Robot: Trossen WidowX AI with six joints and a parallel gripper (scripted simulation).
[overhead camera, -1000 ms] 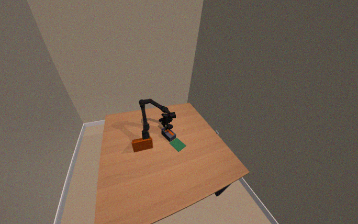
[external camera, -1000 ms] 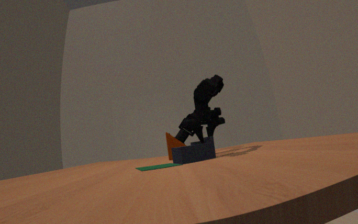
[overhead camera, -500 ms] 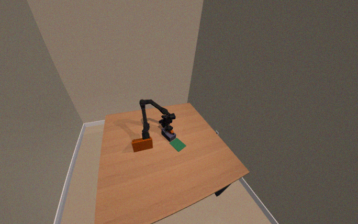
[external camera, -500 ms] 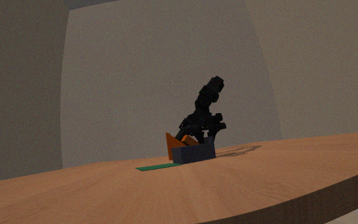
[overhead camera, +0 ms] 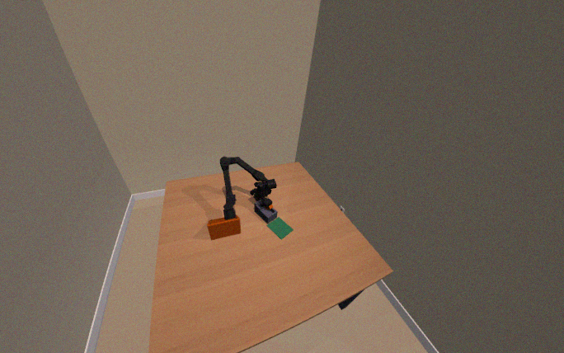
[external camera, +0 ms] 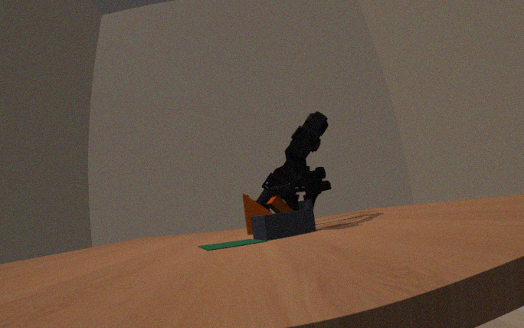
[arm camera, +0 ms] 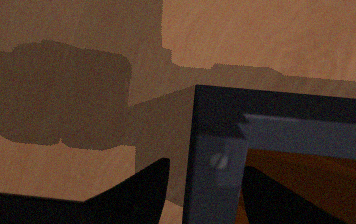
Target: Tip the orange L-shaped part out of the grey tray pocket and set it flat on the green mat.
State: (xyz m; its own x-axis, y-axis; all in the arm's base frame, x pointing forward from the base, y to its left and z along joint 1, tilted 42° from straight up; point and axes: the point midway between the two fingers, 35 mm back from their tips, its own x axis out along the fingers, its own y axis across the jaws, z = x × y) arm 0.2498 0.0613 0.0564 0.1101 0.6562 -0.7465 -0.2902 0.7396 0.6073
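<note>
Right now my gripper tip is 10 mm short of the orange L-shaped part, 50 mm to the left of it and 10 mm below it. Also, from my gripper tip: green mat: 60 mm ahead, 220 mm to the right, 50 mm below.
</note>
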